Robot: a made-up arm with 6 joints. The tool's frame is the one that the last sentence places. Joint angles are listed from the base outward.
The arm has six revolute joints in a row. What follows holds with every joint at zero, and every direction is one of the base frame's. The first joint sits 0.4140 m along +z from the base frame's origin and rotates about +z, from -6.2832 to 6.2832 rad. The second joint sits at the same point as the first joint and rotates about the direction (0, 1, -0.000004), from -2.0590 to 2.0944 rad. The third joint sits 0.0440 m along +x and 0.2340 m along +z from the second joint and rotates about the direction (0, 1, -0.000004), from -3.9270 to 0.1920 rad. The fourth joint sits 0.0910 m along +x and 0.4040 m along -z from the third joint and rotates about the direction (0, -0.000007, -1), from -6.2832 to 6.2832 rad. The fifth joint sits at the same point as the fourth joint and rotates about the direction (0, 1, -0.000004), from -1.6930 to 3.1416 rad. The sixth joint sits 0.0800 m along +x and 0.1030 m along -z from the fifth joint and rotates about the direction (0, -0.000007, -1), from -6.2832 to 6.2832 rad. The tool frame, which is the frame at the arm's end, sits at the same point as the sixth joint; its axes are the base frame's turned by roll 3.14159, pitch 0.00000 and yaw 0.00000 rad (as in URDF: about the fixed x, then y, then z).
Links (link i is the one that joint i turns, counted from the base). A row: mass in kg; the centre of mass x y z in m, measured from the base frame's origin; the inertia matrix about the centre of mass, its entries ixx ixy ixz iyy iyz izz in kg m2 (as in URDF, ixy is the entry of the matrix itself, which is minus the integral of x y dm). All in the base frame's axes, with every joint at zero. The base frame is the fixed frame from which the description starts. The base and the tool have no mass.
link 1: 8.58; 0.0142 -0.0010 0.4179; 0.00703 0 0 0.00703 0 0.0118
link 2: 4.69; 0.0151 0.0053 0.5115; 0.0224 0 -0.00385 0.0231 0 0.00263
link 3: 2.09; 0.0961 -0.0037 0.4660; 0.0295 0 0.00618 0.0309 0 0.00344
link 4: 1.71; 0.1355 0.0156 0.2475; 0.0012 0 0 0.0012 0 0.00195
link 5: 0.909; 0.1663 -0.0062 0.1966; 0.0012 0 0.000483 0.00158 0 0.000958
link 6: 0.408; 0.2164 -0.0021 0.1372; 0.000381 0 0 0.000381 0 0.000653
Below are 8 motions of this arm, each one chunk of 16 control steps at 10 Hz.
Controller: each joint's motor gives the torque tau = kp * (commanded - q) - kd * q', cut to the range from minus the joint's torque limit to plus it. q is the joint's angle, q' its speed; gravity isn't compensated. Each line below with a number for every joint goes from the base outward.
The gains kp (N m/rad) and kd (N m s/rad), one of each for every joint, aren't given. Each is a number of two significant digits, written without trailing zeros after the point. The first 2 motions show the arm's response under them.
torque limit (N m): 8.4 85 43 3.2 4.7 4.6
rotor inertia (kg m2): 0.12 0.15 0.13 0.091 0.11 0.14
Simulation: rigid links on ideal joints. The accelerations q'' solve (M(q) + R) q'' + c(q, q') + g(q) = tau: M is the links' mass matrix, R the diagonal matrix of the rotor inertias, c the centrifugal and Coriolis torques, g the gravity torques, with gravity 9.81 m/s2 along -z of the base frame. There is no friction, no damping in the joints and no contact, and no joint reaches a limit. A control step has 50 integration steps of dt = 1/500 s. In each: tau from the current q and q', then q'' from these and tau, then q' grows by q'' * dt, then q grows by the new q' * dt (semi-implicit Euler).
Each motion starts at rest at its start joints. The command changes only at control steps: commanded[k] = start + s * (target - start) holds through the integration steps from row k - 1 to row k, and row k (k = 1, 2, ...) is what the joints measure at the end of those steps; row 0 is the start. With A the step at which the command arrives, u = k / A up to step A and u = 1 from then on. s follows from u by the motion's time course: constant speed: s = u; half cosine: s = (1 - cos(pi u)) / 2; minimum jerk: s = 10 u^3 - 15 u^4 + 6 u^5; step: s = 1 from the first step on.
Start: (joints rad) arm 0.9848 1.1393 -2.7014 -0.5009 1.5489 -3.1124
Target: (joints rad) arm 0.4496 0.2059 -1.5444 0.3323 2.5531 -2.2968
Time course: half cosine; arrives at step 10
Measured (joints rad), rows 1 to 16:
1: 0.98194 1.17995 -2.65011 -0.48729 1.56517 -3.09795
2: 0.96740 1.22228 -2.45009 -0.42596 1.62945 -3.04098
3: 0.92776 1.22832 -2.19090 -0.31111 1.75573 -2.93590
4: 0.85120 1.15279 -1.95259 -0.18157 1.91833 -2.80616
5: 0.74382 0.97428 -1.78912 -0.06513 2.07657 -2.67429
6: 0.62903 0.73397 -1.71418 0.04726 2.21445 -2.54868
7: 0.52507 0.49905 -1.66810 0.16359 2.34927 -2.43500
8: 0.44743 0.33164 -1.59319 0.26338 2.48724 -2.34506
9: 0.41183 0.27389 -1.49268 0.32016 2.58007 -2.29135
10: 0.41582 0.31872 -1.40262 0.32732 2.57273 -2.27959
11: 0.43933 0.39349 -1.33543 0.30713 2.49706 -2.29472
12: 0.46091 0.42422 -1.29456 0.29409 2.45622 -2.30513
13: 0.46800 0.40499 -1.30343 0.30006 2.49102 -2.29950
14: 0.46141 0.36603 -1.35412 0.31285 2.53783 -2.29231
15: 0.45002 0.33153 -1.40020 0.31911 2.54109 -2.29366
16: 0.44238 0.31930 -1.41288 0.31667 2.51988 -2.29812
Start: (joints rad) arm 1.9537 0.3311 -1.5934 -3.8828 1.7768 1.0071
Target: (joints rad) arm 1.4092 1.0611 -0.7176 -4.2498 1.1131 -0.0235
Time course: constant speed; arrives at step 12
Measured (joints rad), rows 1 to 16:
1: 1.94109 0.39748 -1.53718 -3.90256 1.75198 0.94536
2: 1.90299 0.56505 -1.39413 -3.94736 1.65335 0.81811
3: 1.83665 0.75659 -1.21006 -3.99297 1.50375 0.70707
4: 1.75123 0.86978 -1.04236 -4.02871 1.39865 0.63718
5: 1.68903 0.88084 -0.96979 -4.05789 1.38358 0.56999
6: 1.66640 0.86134 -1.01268 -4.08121 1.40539 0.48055
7: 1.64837 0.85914 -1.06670 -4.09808 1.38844 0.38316
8: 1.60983 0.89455 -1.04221 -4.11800 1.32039 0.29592
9: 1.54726 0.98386 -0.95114 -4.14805 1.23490 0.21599
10: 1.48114 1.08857 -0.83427 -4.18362 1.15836 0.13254
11: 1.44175 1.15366 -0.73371 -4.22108 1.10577 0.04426
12: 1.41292 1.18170 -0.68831 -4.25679 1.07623 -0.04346
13: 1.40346 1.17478 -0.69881 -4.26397 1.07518 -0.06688
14: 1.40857 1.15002 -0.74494 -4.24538 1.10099 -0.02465
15: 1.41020 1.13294 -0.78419 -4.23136 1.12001 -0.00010
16: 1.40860 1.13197 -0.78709 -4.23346 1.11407 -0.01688
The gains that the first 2 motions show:
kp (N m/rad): 87 150 81 19 22 28
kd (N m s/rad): 4.7 5.1 3.5 0.68 0.47 0.82
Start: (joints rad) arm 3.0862 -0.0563 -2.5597 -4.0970 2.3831 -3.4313
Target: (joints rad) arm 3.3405 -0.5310 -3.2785 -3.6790 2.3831 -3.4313
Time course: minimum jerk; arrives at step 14
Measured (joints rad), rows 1 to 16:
1: 3.08801 -0.04821 -2.54827 -4.10384 2.41447 -3.43152
2: 3.09200 -0.02734 -2.52920 -4.11034 2.45127 -3.43174
3: 3.10124 -0.01012 -2.51811 -4.10029 2.44098 -3.43167
4: 3.11852 -0.01436 -2.53486 -4.07130 2.40865 -3.43152
5: 3.14447 -0.05388 -2.59673 -4.02724 2.39942 -3.43150
6: 3.17600 -0.13605 -2.71148 -3.96910 2.41319 -3.43152
7: 3.20774 -0.26007 -2.87401 -3.89792 2.41763 -3.43145
8: 3.23753 -0.41523 -3.06724 -3.82159 2.39926 -3.43128
9: 3.26634 -0.57875 -3.26694 -3.75212 2.37756 -3.43110
10: 3.29537 -0.71699 -3.44447 -3.69869 2.37465 -3.43101
11: 3.32335 -0.79728 -3.56703 -3.66485 2.38839 -3.43102
12: 3.34591 -0.80876 -3.60665 -3.64974 2.39917 -3.43106
13: 3.35789 -0.76863 -3.56597 -3.64912 2.39514 -3.43109
14: 3.35729 -0.70473 -3.48810 -3.65721 2.38623 -3.43110
15: 3.34724 -0.64495 -3.42111 -3.66807 2.39008 -3.43114
16: 3.33577 -0.61320 -3.38789 -3.67635 2.40565 -3.43120

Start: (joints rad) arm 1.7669 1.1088 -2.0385 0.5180 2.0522 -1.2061
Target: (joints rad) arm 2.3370 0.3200 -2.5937 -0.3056 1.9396 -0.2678
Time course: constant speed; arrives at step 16
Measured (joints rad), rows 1 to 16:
1: 1.77592 1.15823 -2.02420 0.47954 2.03222 -1.16415
2: 1.80486 1.22065 -1.94631 0.39064 1.99036 -1.07735
3: 1.85389 1.24379 -1.88280 0.30314 1.97505 -1.00133
4: 1.90932 1.20504 -1.89419 0.25493 1.99225 -0.95351
5: 1.95597 1.11355 -1.97609 0.22984 1.99877 -0.90767
6: 1.99137 1.00142 -2.07946 0.19612 1.98077 -0.84673
7: 2.02069 0.90282 -2.15938 0.14505 1.97125 -0.78044
8: 2.04933 0.83992 -2.20137 0.08764 1.98618 -0.72097
9: 2.08067 0.81202 -2.20950 0.03366 1.99981 -0.66632
10: 2.11575 0.80153 -2.19968 -0.01654 1.99004 -0.60924
11: 2.15383 0.78660 -2.19328 -0.06586 1.96991 -0.54886
12: 2.19331 0.75179 -2.20746 -0.11463 1.96214 -0.48894
13: 2.23270 0.69334 -2.24815 -0.16207 1.96607 -0.43097
14: 2.27123 0.61756 -2.30901 -0.20898 1.96647 -0.37324
15: 2.30877 0.53550 -2.37735 -0.25701 1.95977 -0.31445
16: 2.34518 0.45739 -2.44192 -0.30657 1.95506 -0.25521

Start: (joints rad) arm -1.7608 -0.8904 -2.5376 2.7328 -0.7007 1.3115
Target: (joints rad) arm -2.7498 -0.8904 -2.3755 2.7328 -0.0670 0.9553
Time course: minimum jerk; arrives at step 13
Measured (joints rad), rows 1 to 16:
1: -1.76128 -0.93316 -2.53419 2.73710 -0.72881 1.31028
2: -1.77267 -0.99412 -2.59288 2.73341 -0.75134 1.30283
3: -1.80840 -1.05958 -2.66608 2.71182 -0.69779 1.28255
4: -1.87680 -1.11367 -2.71540 2.68790 -0.59138 1.24738
5: -1.98181 -1.13966 -2.72974 2.67951 -0.49026 1.20113
6: -2.12635 -1.13588 -2.70614 2.68812 -0.40861 1.14938
7: -2.30557 -1.11031 -2.65464 2.70451 -0.32375 1.09662
8: -2.49373 -1.07569 -2.59234 2.72160 -0.22869 1.04691
9: -2.65153 -1.04300 -2.53350 2.73415 -0.14779 1.00479
10: -2.74638 -1.01775 -2.48649 2.73857 -0.10324 0.97428
11: -2.77044 -1.00209 -2.45580 2.73581 -0.09043 0.95710
12: -2.75665 -0.99733 -2.44364 2.72983 -0.09130 0.95193
13: -2.74198 -1.00303 -2.44841 2.72590 -0.09287 0.95420
14: -2.73972 -1.01650 -2.46415 2.72501 -0.08990 0.95694
15: -2.74572 -1.03289 -2.48404 2.72445 -0.08297 0.95649
16: -2.75202 -1.04706 -2.50184 2.72280 -0.07684 0.95487

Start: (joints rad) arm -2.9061 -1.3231 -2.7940 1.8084 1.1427 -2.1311
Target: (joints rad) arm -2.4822 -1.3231 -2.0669 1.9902 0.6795 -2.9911
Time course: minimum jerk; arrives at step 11
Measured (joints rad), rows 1 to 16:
1: -2.90583 -1.38245 -2.80920 1.80627 1.14488 -2.13494
2: -2.90202 -1.49085 -2.89379 1.81943 1.13755 -2.16286
3: -2.88710 -1.61120 -2.97058 1.85804 1.10472 -2.23926
4: -2.85164 -1.69606 -2.97770 1.89988 1.04973 -2.36471
5: -2.79054 -1.71280 -2.88861 1.92536 0.97891 -2.51662
6: -2.70682 -1.66331 -2.71381 1.93850 0.88996 -2.66992
7: -2.60547 -1.57096 -2.49986 1.95199 0.79163 -2.80725
8: -2.49489 -1.47258 -2.29374 1.97054 0.70699 -2.91518
9: -2.40328 -1.40118 -2.13196 1.98973 0.65305 -2.98207
10: -2.36638 -1.37050 -2.04398 2.00045 0.63851 -3.00474
11: -2.40567 -1.38041 -2.04121 1.99953 0.65372 -2.99640
12: -2.47449 -1.42670 -2.10319 1.99049 0.68350 -2.98488
13: -2.51808 -1.49409 -2.19219 1.98379 0.70902 -2.98662
14: -2.52817 -1.55855 -2.27411 1.98553 0.71666 -2.99365
15: -2.51508 -1.59893 -2.32595 1.99028 0.71121 -2.99465
16: -2.49151 -1.60511 -2.33735 1.99174 0.70442 -2.99098

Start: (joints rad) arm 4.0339 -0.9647 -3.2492 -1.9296 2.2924 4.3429
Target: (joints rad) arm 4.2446 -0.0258 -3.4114 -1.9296 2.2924 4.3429
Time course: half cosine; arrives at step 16
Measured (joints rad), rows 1 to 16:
1: 4.03520 -1.01027 -3.28836 -1.93074 2.30149 4.34267
2: 4.03811 -1.09485 -3.40350 -1.95723 2.30364 4.34266
3: 4.04335 -1.15807 -3.53516 -2.00945 2.28699 4.34332
4: 4.05399 -1.14907 -3.62123 -2.04832 2.27802 4.34402
5: 4.07128 -1.05561 -3.62477 -2.04536 2.28865 4.34405
6: 4.09288 -0.90461 -3.55998 -2.00979 2.29545 4.34348
7: 4.11695 -0.73136 -3.48465 -1.97063 2.29044 4.34292
8: 4.14342 -0.57059 -3.43929 -1.94637 2.29618 4.34268
9: 4.16968 -0.44592 -3.43252 -1.93838 2.31920 4.34267
10: 4.18984 -0.35987 -3.45910 -1.94217 2.33707 4.34271
11: 4.20275 -0.30079 -3.50447 -1.95345 2.33473 4.34279
12: 4.21342 -0.25301 -3.54933 -1.96634 2.32418 4.34293
13: 4.22514 -0.20484 -3.57703 -1.97362 2.32300 4.34304
14: 4.23647 -0.15334 -3.57913 -1.97112 2.33071 4.34303
15: 4.24412 -0.10407 -3.55822 -1.96062 2.33548 4.34289
16: 4.24679 -0.06742 -3.52544 -1.94774 2.33351 4.34274

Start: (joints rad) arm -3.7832 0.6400 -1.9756 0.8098 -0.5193 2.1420
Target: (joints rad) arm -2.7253 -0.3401 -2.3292 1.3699 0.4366 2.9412
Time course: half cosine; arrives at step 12
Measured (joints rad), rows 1 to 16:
1: -3.77905 0.68607 -1.93862 0.81904 -0.51264 2.15181
2: -3.75746 0.76138 -1.82849 0.86180 -0.44537 2.19062
3: -3.70193 0.79533 -1.71380 0.94183 -0.30234 2.26349
4: -3.60441 0.73959 -1.66982 1.02852 -0.15583 2.35688
5: -3.46672 0.59553 -1.73771 1.09170 -0.05736 2.45785
6: -3.28976 0.39510 -1.88404 1.13252 0.02417 2.56236
7: -3.06757 0.17108 -2.03167 1.17373 0.13603 2.66760
8: -2.80854 -0.03455 -2.14580 1.22810 0.27137 2.76594
9: -2.54525 -0.19306 -2.22865 1.28939 0.38314 2.84820
10: -2.44812 -0.30559 -2.29041 1.34194 0.44978 2.90867
11: -2.69715 -0.37766 -2.33623 1.37976 0.44802 2.94446
12: -2.74571 -0.40980 -2.36683 1.38100 0.39205 2.95203
13: -2.72575 -0.41003 -2.37217 1.36682 0.39541 2.94212
14: -2.72538 -0.38702 -2.34824 1.36423 0.43905 2.93525
15: -2.72516 -0.35001 -2.30537 1.37141 0.45823 2.93876
16: -2.72476 -0.31044 -2.25767 1.37646 0.44050 2.94354

